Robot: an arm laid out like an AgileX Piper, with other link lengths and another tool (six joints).
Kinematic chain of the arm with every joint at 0, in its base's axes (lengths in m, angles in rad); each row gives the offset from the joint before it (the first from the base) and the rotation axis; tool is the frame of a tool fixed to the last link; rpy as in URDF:
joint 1: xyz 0 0 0.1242 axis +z
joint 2: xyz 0 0 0 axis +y
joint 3: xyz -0.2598 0 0.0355 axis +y
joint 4: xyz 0.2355 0 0.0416 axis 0.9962 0 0.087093
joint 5: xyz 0 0 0 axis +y
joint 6: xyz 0.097 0 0.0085 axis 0.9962 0 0.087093
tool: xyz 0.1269 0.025 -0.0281 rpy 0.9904 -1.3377 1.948
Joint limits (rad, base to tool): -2.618..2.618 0..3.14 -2.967..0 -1.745..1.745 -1.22..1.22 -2.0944..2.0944
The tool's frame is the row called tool.
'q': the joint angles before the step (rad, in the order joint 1, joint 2, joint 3, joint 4, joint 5, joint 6). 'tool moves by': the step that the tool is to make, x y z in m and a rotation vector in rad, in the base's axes. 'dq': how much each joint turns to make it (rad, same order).
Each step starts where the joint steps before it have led.
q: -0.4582, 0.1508, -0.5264, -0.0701, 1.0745, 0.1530
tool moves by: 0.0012, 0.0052, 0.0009, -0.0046, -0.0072, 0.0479
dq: 0.0492, -0.0085, 0.0002, -0.0020, -0.0001, 0.0007
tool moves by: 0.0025, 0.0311, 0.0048, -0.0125, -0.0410, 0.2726
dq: 0.2718, -0.0422, 0.0002, 0.0002, -0.0008, -0.0013
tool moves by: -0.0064, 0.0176, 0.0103, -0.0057, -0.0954, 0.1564
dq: 0.1557, -0.0958, 0.0008, 0.0008, -0.0004, -0.0008
